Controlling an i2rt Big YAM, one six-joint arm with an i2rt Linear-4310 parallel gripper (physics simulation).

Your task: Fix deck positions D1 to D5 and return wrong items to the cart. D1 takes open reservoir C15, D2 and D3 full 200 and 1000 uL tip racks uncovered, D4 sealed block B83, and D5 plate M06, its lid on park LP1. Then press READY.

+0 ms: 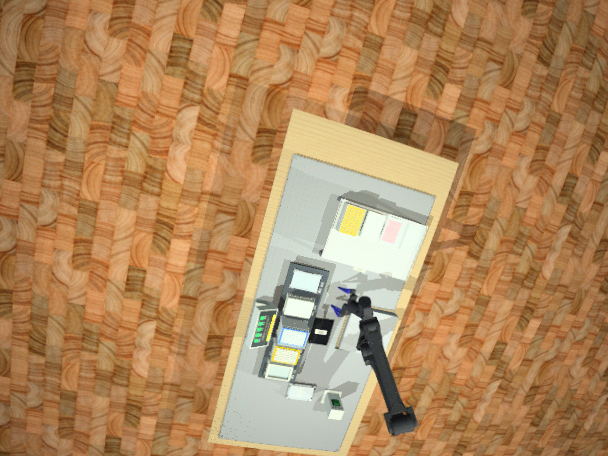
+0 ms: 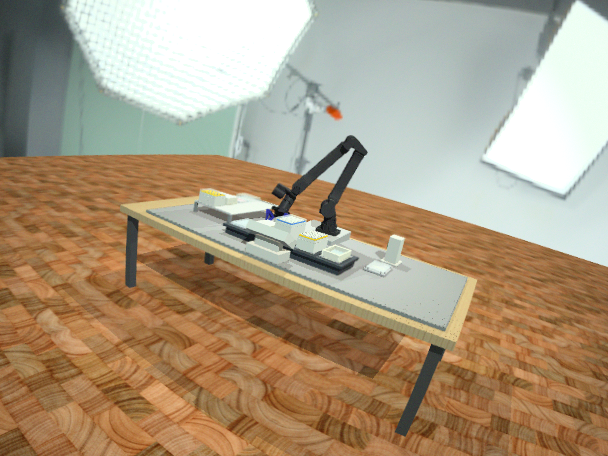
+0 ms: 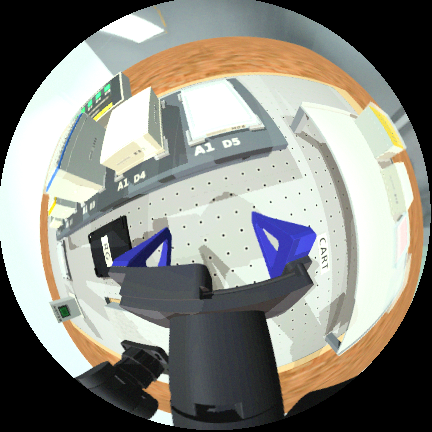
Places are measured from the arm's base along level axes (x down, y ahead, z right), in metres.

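Pixels of known places: gripper, fingertip midpoint: (image 1: 334,296) (image 3: 209,223); arm's base, origin of the base link: (image 2: 327,231) (image 3: 149,356).
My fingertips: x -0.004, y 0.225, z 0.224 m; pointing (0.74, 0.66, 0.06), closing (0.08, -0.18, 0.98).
Observation:
For each thing: its top centre in the pictures, then the offset to it from my fingertips. "*": a spot on its surface instead.
- pale flat plate, middle of its top: (image 3: 211,97) (image 1: 306,282) (image 2: 246,221) dx -0.029, dy +0.160, dz +0.064 m
- cream block, middle of its top: (image 3: 123,116) (image 1: 299,308) dx -0.062, dy +0.173, dz -0.059 m
- blue-rimmed tip rack, middle of its top: (image 3: 55,146) (image 2: 291,218) (image 1: 293,338) dx -0.118, dy +0.182, dz -0.183 m
- open reservoir, middle of its top: (image 2: 337,250) (image 1: 279,372) dx -0.046, dy +0.203, dz -0.430 m
- READY button, middle of its top: (image 3: 60,311) (image 1: 336,405) dx -0.062, dy -0.128, dz -0.591 m
- white cart, middle of its top: (image 3: 392,221) (image 1: 375,242) (image 2: 239,203) dx -0.033, dy -0.126, dz +0.307 m
- yellow-topped rack, middle of its top: (image 1: 352,221) (image 2: 213,191) dx -0.098, dy +0.027, dz +0.394 m
- white box, middle of its top: (image 1: 373,226) (image 2: 225,195) dx -0.069, dy -0.081, dz +0.380 m
- pink-topped item, middle of its top: (image 1: 392,232) dx -0.044, dy -0.188, dz +0.367 m
- black pad, surface spot: (image 1: 325,340) * dx +0.025, dy -0.014, dz -0.264 m
- pale flat piece, middle of its top: (image 2: 379,266) (image 3: 60,260) (image 1: 300,393) dx +0.015, dy +0.055, dz -0.597 m
- status panel, surface spot: (image 1: 259,329) * dx -0.095, dy +0.341, dz -0.168 m
My gripper (image 1: 339,300) (image 3: 209,223) is open and empty, over the pegboard between the deck and the cart. At D5 lies a pale flat plate (image 1: 306,281) (image 3: 220,107); its label looks like M06. At D4 sits a cream block (image 1: 299,307) (image 3: 132,131). At D3 stands a blue-rimmed tip rack (image 1: 293,337) (image 2: 291,220) (image 3: 84,150), and at D2 a yellow-rimmed one (image 1: 285,355) (image 2: 312,242), tips showing on both. At D1 sits an open reservoir (image 1: 278,372) (image 2: 336,254). The READY button (image 1: 335,402) (image 3: 64,311) is green. Most item labels are unreadable.
The white cart (image 1: 367,257) (image 3: 340,150) bears a yellow-topped rack (image 1: 352,220) (image 3: 381,131), a white box (image 1: 373,224) and a pink-topped item (image 1: 392,231). A black pad (image 1: 325,340) lies beside the deck. A pale flat piece (image 1: 301,392) (image 2: 377,268) lies past D1. A status panel (image 1: 259,329) stands behind the deck.

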